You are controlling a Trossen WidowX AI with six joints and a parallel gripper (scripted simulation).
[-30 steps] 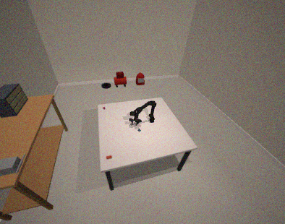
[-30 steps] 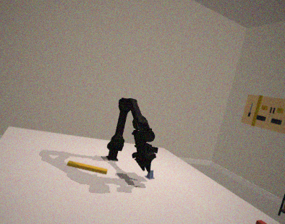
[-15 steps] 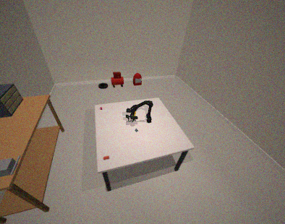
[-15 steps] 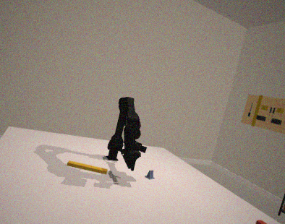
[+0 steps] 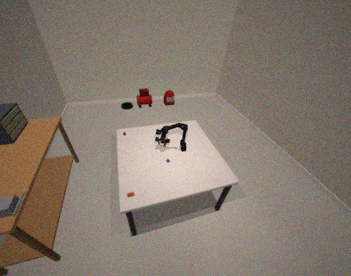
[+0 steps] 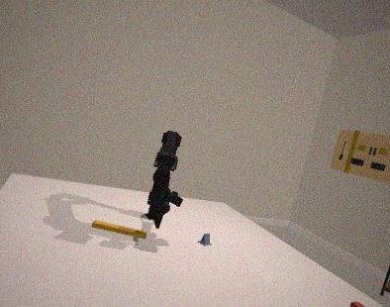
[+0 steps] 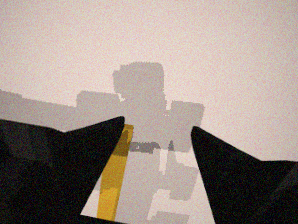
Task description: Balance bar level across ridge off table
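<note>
Now: the yellow bar 110 mm to the right of my gripper tip, 80 mm behind it and 60 mm below it.
</note>
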